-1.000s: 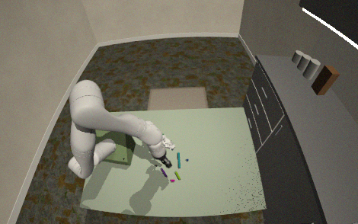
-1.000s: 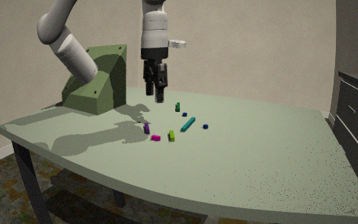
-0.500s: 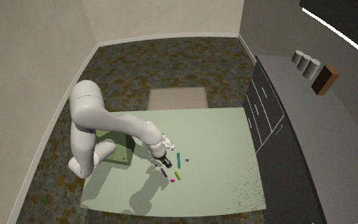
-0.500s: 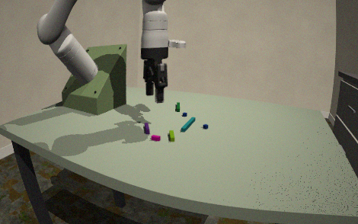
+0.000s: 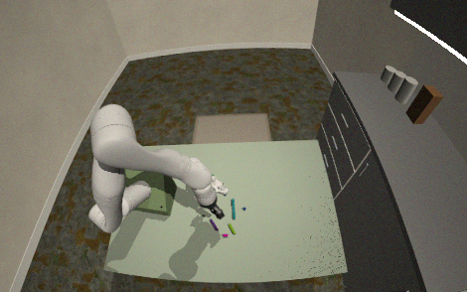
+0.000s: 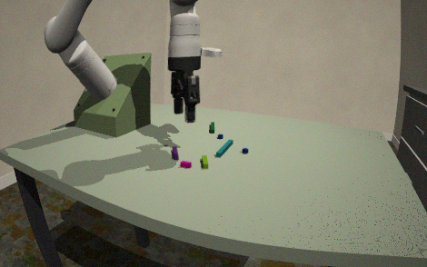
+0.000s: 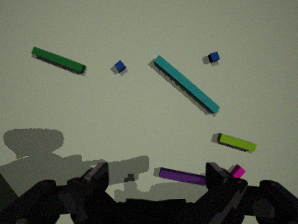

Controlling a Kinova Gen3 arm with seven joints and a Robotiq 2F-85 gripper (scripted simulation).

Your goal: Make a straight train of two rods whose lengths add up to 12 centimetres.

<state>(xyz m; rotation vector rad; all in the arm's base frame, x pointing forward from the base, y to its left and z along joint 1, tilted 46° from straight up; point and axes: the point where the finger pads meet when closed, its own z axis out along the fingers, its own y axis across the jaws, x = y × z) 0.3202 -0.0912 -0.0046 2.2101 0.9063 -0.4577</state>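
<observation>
The magenta rod is 50 mm ahead of my hand, 100 mm to the right of it and 80 mm below it. The rest, counted from my hand: purple rod (50 mm to the right, 80 mm below); turquoise rod (90 mm ahead, 40 mm to the left, 80 mm below); lime rod (80 mm ahead, 60 mm to the right, 80 mm below).
</observation>
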